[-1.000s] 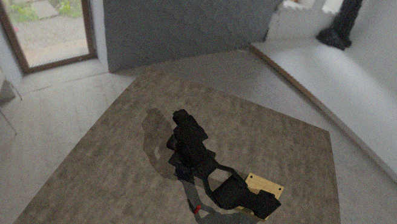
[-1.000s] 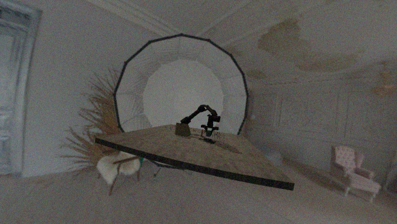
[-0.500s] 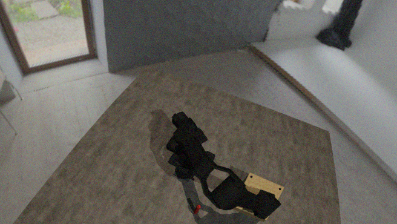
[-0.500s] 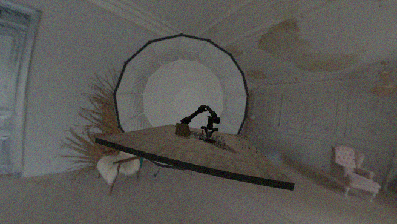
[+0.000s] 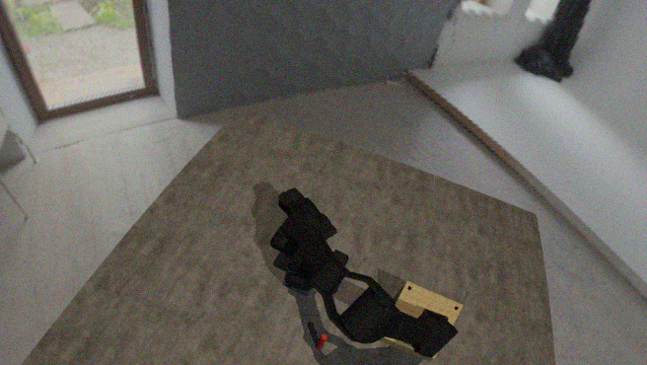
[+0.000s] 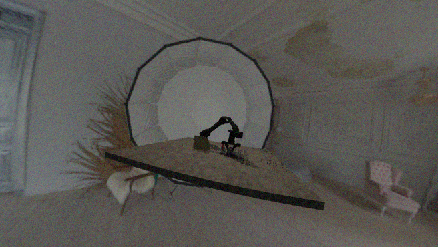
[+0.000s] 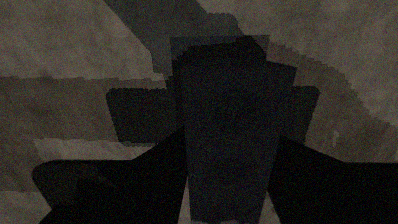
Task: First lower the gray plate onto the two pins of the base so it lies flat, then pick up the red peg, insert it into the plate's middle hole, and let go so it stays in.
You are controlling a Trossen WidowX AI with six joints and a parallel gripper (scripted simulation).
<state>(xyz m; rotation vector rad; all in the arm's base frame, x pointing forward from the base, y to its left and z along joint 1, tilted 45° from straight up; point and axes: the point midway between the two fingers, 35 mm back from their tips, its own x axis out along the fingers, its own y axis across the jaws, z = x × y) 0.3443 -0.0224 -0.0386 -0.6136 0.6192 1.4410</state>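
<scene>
My gripper tip is now 30 mm below the gray plate. Also, from my gripper tip: red peg: 170 mm to the left, 120 mm behind, 10 mm above.
</scene>
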